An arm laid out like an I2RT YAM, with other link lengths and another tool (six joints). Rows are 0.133 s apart.
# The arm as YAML. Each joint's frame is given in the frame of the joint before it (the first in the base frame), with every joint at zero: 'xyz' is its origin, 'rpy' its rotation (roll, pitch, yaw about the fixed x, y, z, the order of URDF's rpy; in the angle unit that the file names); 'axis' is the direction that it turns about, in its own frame. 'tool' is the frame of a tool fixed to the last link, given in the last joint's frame.
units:
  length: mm
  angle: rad
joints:
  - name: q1
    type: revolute
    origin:
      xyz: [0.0, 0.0, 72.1]
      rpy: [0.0, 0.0, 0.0]
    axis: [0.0, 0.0, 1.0]
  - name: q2
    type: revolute
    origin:
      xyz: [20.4, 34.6, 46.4]
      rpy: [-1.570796, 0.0, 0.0]
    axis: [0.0, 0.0, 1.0]
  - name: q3
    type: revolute
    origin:
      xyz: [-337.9, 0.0, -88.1]
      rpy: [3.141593, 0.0, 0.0]
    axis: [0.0, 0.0, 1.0]
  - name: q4
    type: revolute
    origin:
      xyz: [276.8, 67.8, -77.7]
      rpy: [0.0, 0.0, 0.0]
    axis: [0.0, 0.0, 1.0]
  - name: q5
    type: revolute
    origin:
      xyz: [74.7, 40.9, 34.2]
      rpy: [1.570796, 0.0, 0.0]
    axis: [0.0, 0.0, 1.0]
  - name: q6
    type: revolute
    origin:
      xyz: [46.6, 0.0, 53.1]
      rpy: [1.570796, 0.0, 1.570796]
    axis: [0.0, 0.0, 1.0]
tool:
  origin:
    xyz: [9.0, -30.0, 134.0]
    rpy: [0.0, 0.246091, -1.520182]
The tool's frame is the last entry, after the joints.
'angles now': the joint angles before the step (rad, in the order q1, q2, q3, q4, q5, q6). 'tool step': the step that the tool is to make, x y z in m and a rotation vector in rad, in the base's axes. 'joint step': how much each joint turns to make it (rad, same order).
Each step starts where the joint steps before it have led.
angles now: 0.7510 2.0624 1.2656 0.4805 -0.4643 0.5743
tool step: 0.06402 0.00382 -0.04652 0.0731 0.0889 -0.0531
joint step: -0.0661 0.2041 0.1433 0.0974 -0.0457 0.1185
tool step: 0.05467 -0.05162 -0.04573 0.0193 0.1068 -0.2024
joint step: -0.0783 0.0782 -0.0047 0.0648 0.0965 0.1247
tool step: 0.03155 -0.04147 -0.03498 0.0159 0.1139 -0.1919
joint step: -0.0405 0.0440 0.0007 0.0014 0.1200 0.1276
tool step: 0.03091 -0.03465 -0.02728 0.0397 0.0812 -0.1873
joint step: -0.0314 0.0584 0.0404 -0.0007 0.1206 0.1284
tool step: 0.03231 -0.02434 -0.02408 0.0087 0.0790 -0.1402
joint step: -0.0287 0.0709 0.1166 -0.0988 0.0858 0.0860
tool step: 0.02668 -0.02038 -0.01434 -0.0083 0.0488 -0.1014
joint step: -0.0255 0.0582 0.1167 -0.1028 0.0622 0.0463
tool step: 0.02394 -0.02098 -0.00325 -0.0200 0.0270 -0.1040
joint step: -0.0205 0.0442 0.1165 -0.1059 0.0769 0.0330
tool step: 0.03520 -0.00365 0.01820 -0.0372 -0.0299 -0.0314
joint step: -0.0158 0.0683 0.2059 -0.1246 0.0354 -0.0340
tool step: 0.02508 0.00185 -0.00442 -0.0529 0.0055 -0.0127
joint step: -0.0052 0.1080 0.2320 -0.1479 0.0280 -0.0368
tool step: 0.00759 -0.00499 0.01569 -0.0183 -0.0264 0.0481
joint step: -0.0196 -0.0134 0.0095 -0.0014 -0.0468 -0.0565
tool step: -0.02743 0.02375 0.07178 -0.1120 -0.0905 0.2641
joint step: -0.0015 -0.1867 -0.1748 0.0207 -0.1765 -0.2427
